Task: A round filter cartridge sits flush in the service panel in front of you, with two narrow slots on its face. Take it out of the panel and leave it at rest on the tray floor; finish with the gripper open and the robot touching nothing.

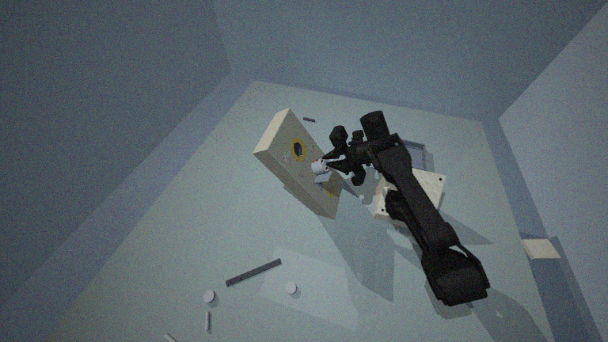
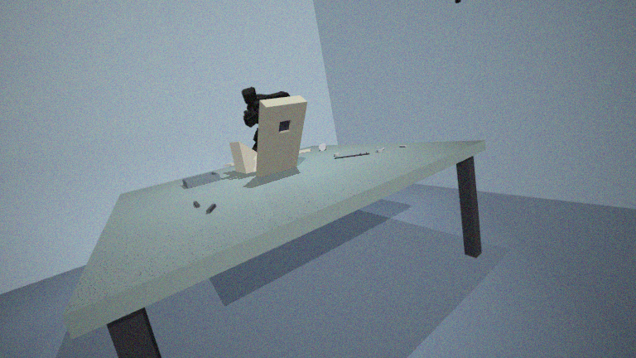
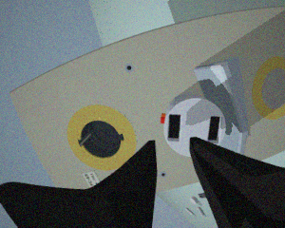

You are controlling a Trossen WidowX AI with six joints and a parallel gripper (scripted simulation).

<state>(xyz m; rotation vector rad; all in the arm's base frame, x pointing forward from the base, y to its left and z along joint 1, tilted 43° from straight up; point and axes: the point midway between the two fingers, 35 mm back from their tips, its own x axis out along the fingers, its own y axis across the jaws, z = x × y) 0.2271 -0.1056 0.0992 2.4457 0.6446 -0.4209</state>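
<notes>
The round filter cartridge is 1 cm ahead of my gripper tip and 3 cm below it. From my gripper tip the other things lie so: beige service panel (5 cm ahead, 5 cm below); grey tray (33 cm behind, 27 cm to the right, 19 cm below).
</notes>
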